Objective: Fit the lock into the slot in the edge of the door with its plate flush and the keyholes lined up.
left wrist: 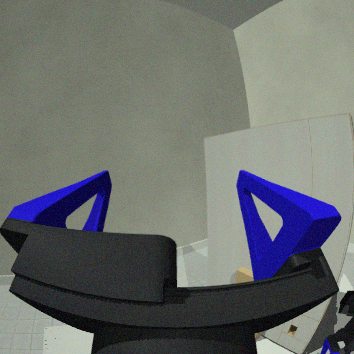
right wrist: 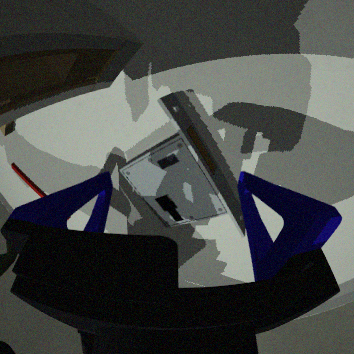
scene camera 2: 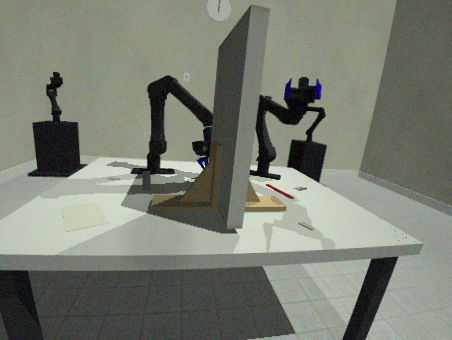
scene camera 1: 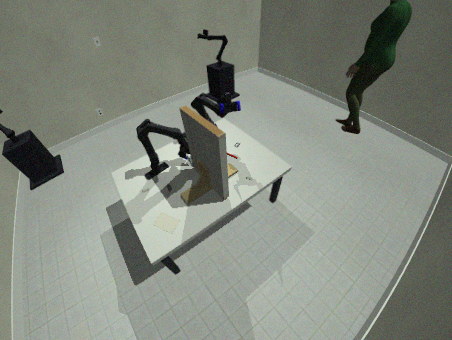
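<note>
The grey lock shows in the right wrist view, its flat case at a slant with a dark keyhole cutout and its long edge plate on the right side. My right gripper is open, with the lock in view between and beyond its fingers; neither finger plainly grips it. The grey door stands upright in wooden feet. A small dark square hole shows low in it; its slot cannot be made out. My left gripper is open, empty and raised.
A red rod and small metal pieces lie right of the door on the white table. A pale square sheet lies at the left. A person stands beyond the table.
</note>
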